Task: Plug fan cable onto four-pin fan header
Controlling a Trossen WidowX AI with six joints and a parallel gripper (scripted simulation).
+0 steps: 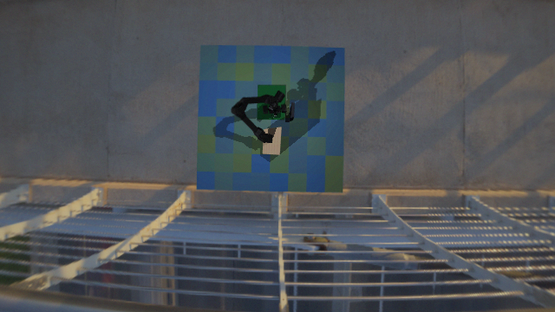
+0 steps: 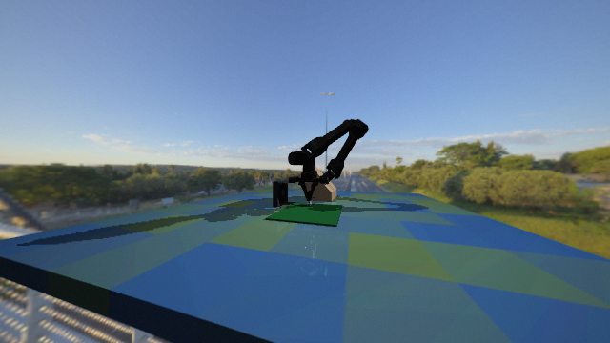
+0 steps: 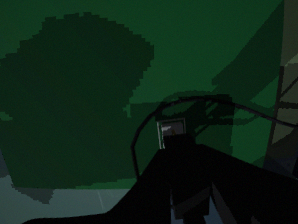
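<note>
Right now the green board is 90 mm ahead of my gripper tip, 50 mm below it and 40 mm to the left of it. The rest, counted from my gripper tip: dark plug 10 mm behind, 10 mm above; then black fan 140 mm to the right, 20 mm above, 10 mm ahead.
</note>
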